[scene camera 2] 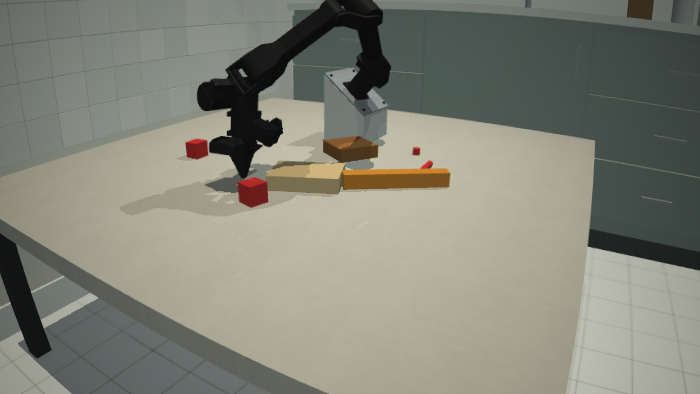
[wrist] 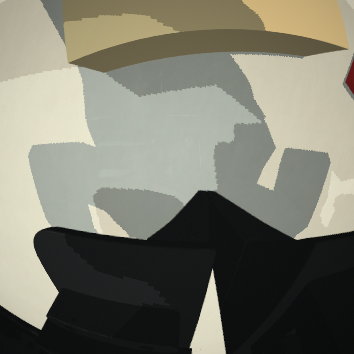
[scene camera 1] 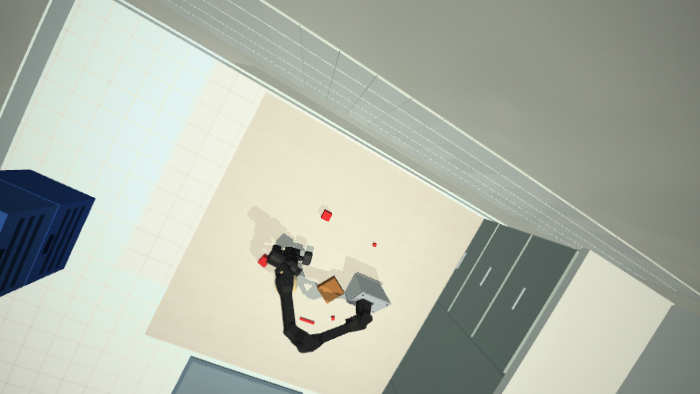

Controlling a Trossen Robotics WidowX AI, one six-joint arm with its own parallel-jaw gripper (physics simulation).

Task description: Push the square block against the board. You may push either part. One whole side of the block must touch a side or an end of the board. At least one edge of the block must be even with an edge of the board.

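Places are measured from the arm's base along level axes (x ahead, y left, z up), in centimetres.
Pixels of known places: gripper, fingertip midpoint: point(scene camera 2: 243, 177) point(wrist: 204, 198) point(scene camera 1: 292, 248); arm's base, origin of the base link: point(scene camera 2: 355, 91) point(scene camera 1: 364, 302).
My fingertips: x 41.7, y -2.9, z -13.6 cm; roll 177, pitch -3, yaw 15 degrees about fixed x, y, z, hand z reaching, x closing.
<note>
For each thing: its top centre in the pictures, then the offset to it from my fingertips. "pt": a spot on its surface instead.
- pale tan square block, middle of its top: point(scene camera 2: 306, 169) dx -4.9, dy +13.6, dz +3.0 cm
- orange board, surface spot: point(scene camera 2: 395, 180) pt dx -12.4, dy +30.2, dz +1.6 cm
- brown block, middle of its top: point(scene camera 2: 350, 142) point(scene camera 1: 330, 291) dx -27.9, dy +9.8, dz +3.0 cm
- red cylinder, middle of its top: point(scene camera 2: 425, 165) point(scene camera 1: 307, 321) dx -26.2, dy +30.9, dz +1.2 cm
The pale tan square block point(scene camera 2: 306, 178) point(wrist: 210, 17) lies flat at the left end of the orange board point(scene camera 2: 395, 180). No clear gap shows between them in scene camera 2, but I cannot tell whether a whole side touches. The block's near edge looks slightly out of line with the board's. In scene camera 1 the arm hides most of both. My gripper point(scene camera 1: 291, 254) point(scene camera 2: 243, 176) point(wrist: 204, 198) is shut and empty, pointing down. Its tips are low over the table, apart from the block, on the side away from the board.
A red cube point(scene camera 1: 263, 260) point(scene camera 2: 253, 192) point(wrist: 351, 80) stands close to the gripper and block. Another red cube point(scene camera 1: 326, 215) point(scene camera 2: 197, 148) stands farther off. A brown block point(scene camera 1: 330, 289) point(scene camera 2: 350, 149) lies near the grey arm base point(scene camera 1: 367, 290). A red cylinder point(scene camera 1: 307, 320) point(scene camera 2: 426, 165) lies beyond the board.
</note>
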